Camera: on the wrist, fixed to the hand. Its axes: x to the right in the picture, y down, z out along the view.
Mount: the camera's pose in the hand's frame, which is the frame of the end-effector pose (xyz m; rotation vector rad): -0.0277 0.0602 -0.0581 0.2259 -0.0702 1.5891
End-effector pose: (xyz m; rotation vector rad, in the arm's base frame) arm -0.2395 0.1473 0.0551 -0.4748 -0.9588 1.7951
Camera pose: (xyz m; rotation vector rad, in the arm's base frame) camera -0.2233 0.1342 -0.0305 0.9779 0.2163 -2.6085
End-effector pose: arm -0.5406 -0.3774 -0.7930 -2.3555 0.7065 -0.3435
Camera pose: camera -0.6111 -0.4302 -0.7899 -1.0116 2.0142 0.3520
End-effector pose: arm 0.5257 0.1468 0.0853 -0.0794 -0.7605 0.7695
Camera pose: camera 0.5142 0.1842 0.0063 -0.4864 -0.5613 2.3624
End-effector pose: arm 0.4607 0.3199 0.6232 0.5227 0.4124 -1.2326
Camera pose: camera 0.5095 0.3898 0.6008 0.7441 -0.2487 0.2545
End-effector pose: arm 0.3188 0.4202 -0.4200 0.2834 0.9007 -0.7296
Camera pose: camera 0.3132 0.5064 -0.4374 0.9958 0.2955 0.6459
